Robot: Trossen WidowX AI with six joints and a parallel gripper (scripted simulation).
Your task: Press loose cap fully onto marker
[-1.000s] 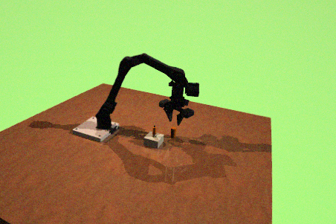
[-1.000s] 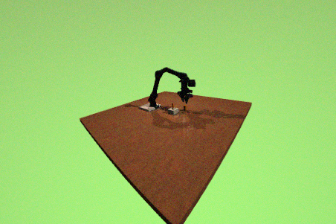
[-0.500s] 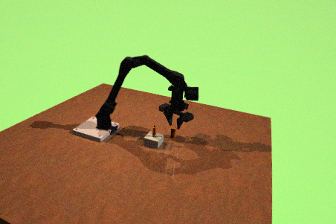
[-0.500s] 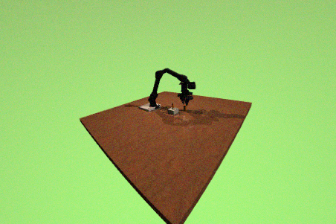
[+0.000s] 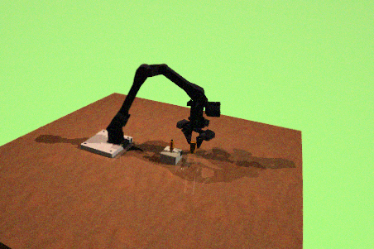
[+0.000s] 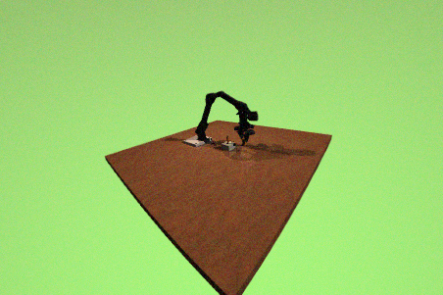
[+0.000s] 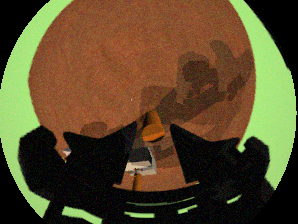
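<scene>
My gripper tip is now 1 cm above the orange cap. Also, from my gripper tip: white holder block (10 cm to the right, 8 cm behind, 1 cm below).
</scene>
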